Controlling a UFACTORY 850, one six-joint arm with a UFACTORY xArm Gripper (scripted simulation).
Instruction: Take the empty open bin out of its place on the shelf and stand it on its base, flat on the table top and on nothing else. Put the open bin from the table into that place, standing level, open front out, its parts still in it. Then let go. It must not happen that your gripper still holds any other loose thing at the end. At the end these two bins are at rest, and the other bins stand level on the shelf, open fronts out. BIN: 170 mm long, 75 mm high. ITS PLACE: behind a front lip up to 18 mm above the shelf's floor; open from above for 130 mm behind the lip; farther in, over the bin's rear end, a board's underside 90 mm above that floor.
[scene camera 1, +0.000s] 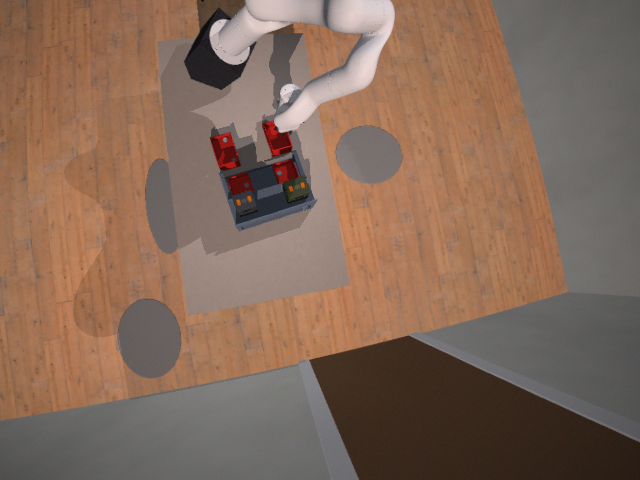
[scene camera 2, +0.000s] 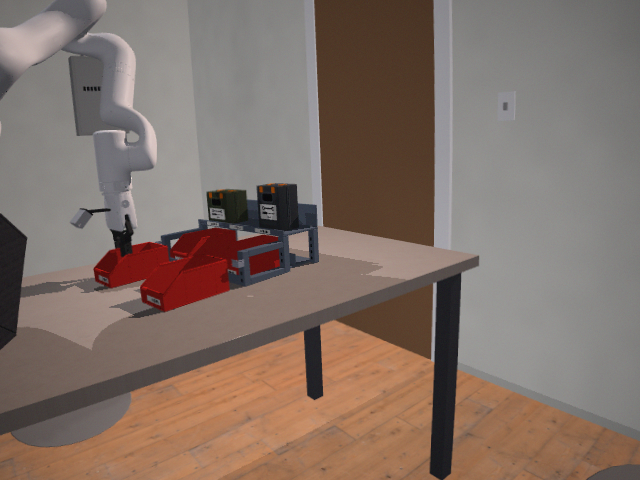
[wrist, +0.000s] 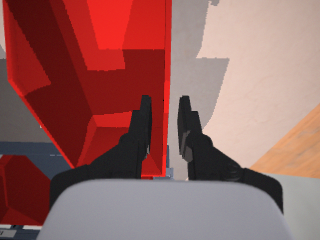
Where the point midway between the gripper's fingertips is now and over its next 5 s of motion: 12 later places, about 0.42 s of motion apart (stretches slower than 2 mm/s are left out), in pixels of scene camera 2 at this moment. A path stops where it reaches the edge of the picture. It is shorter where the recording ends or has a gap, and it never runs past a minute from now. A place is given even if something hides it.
My gripper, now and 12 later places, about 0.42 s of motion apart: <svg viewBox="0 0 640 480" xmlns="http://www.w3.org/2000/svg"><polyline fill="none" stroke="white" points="124,255 123,249 122,242 122,234 121,229 120,225 120,223 120,223 133,223 158,226 168,227 169,228 169,229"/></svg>
